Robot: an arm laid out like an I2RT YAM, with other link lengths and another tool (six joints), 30 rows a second.
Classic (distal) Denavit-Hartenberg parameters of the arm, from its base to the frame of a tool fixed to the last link. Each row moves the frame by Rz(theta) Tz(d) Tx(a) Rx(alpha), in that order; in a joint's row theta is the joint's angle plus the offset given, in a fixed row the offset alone. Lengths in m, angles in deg.
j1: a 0.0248  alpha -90  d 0.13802  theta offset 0
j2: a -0.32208  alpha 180  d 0  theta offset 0
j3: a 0.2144  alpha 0  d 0  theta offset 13.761
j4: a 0.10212  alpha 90  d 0.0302  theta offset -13.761
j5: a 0  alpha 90  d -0.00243  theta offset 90
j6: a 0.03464  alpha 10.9  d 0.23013  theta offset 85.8
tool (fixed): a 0  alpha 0  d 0.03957  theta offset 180
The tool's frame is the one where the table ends.
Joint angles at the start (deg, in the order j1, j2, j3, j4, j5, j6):
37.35, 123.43, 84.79, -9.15, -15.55, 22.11
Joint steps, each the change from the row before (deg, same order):
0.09, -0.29, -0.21, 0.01, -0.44, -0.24
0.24, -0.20, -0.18, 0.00, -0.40, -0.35
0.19, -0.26, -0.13, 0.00, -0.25, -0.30
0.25, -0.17, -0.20, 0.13, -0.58, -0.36
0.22, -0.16, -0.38, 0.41, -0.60, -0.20
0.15, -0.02, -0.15, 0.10, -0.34, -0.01
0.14, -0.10, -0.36, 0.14, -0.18, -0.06
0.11, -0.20, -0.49, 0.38, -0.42, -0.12
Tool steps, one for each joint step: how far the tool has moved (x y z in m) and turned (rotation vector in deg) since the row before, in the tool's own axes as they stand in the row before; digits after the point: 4 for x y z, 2 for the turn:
-0.0007, -0.0029, -0.0020, 0.50, -0.02, -0.34
-0.0016, -0.0040, -0.0013, 0.53, -0.09, -0.55
-0.0003, -0.0032, -0.0017, 0.39, 0.06, -0.47
-0.0015, -0.0050, -0.0012, 0.73, -0.07, -0.59
-0.0014, -0.0048, -0.0008, 0.76, -0.01, -0.42
-0.0016, -0.0028, -0.0001, 0.41, -0.16, -0.14
-0.0025, -0.0017, -0.0002, 0.22, -0.19, -0.16
-0.0017, -0.0027, -0.0009, 0.49, -0.04, -0.24

